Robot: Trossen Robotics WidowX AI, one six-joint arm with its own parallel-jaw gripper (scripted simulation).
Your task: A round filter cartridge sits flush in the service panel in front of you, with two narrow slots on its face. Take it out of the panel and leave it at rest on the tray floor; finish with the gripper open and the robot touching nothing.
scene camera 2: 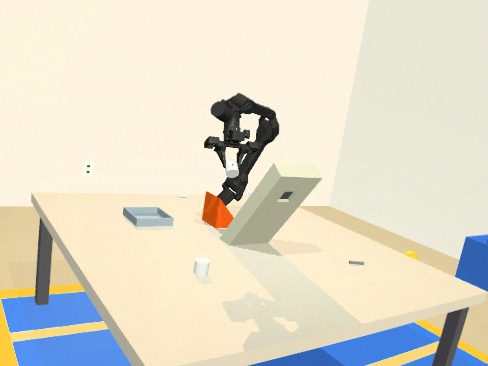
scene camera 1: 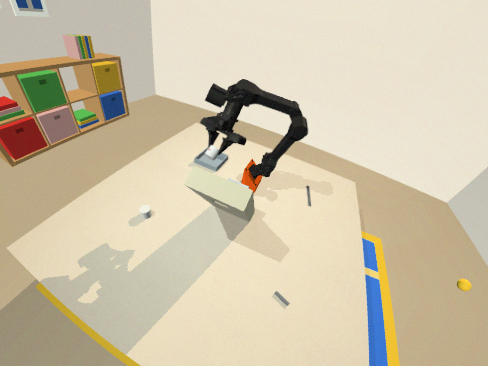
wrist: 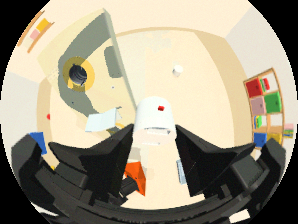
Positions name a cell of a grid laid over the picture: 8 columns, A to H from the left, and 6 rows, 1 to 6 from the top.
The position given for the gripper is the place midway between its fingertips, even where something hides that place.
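The gripper (scene camera 2: D3) appears in scene camera 2, in scene camera 1 (scene camera 1: D3) and in the wrist view (wrist: E4). The scene also has a shallow grey-blue tray (scene camera 2: C4) and a white round filter cartridge (wrist: E4).
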